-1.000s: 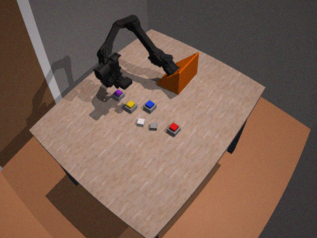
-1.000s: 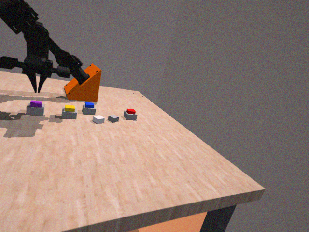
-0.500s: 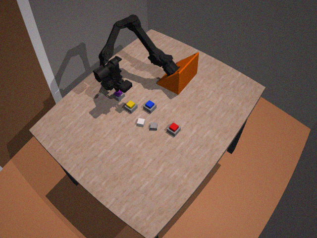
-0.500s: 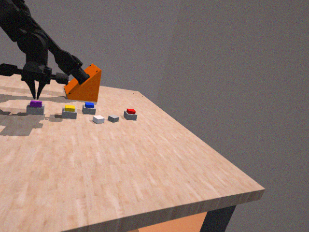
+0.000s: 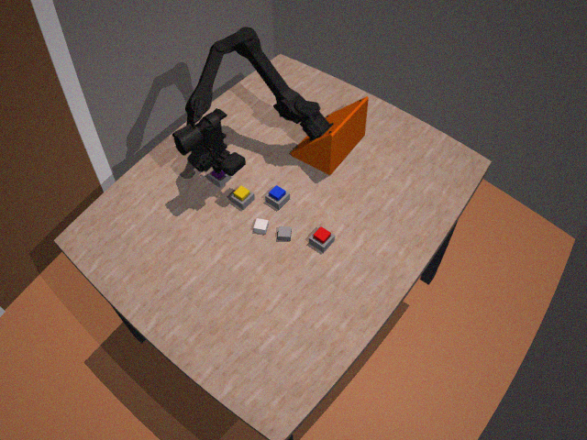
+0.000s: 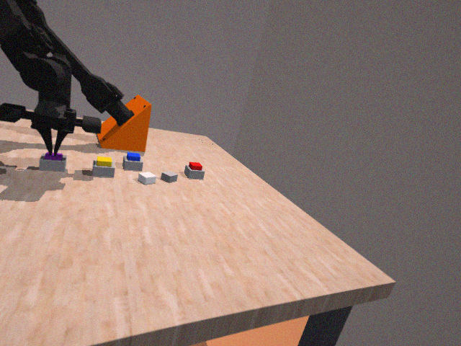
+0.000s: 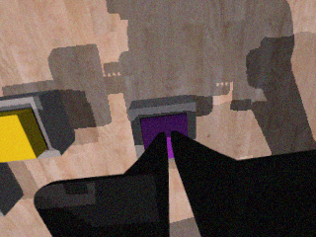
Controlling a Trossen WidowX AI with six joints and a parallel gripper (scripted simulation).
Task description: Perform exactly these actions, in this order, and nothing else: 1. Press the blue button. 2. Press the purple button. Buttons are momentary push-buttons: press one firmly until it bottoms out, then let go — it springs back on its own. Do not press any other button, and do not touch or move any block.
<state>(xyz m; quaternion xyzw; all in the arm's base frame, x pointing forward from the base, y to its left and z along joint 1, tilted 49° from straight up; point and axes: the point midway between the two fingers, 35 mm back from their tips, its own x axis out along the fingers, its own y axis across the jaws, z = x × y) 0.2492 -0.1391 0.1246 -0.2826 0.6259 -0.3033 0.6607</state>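
The purple button is 10 mm below my gripper tip. Also, from my gripper tip: yellow button 110 mm to the left, 20 mm ahead; then blue button 190 mm to the left, 40 mm behind; then white block 210 mm to the left, 60 mm ahead, 20 mm below.
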